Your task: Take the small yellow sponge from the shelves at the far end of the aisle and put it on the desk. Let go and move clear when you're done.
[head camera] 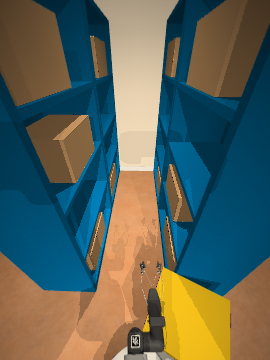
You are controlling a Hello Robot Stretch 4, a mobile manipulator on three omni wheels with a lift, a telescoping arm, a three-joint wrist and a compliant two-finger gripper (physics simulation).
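Frame: origin at the robot's base, x down, y right, z back, level; metres.
Seen in the pictures: hand, its tool point: (pixel 150 264).
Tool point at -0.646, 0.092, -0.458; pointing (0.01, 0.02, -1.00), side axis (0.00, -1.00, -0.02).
Pixels of each thing's top centre, then the offset from my tool point to it, as dx, dy, dz.
- large block with a yellow top, centre of its top: (pixel 188 320) +0.223, +0.197, +0.196
- cardboard box, centre of its top: (pixel 54 124) -0.588, -0.557, -0.563
Two rows of blue shelves (pixel 30 235) (pixel 235 215) stand on the left and right of a narrow aisle, with cardboard boxes on several levels. The small yellow sponge does not show in this view, and the deeper shelf compartments are small or partly hidden by uprights and boxes. My gripper (pixel 151 267) is open, its two fingertips apart with no object seen between them. It is low in the picture, in front of the aisle's floor, near the right row. No desk can be made out for certain.
A large block with a yellow top (pixel 197 315) is close at the lower right, beside my wrist. A cardboard box (pixel 75 152) sits on the left row, and another box (pixel 177 195) on the right row. A pale wall (pixel 136 100) closes the aisle's far end.
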